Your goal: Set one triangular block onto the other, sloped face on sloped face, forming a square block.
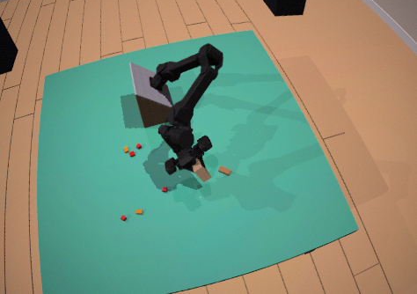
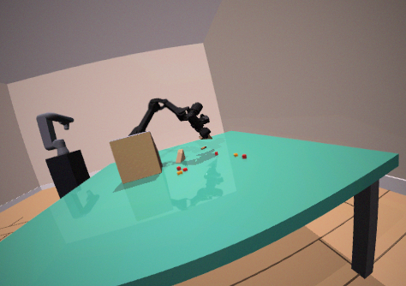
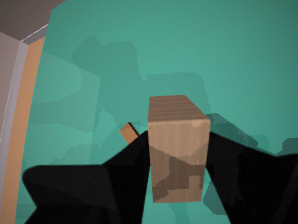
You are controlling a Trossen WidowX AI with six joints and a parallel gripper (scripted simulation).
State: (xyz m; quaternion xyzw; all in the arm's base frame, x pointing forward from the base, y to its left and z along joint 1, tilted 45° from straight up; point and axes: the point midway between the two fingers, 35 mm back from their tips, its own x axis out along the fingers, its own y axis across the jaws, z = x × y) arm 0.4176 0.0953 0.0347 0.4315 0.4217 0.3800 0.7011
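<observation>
Right now the small flat brown block is 20 mm behind my gripper tip, 100 mm to the left of it and 100 mm below it.
</observation>
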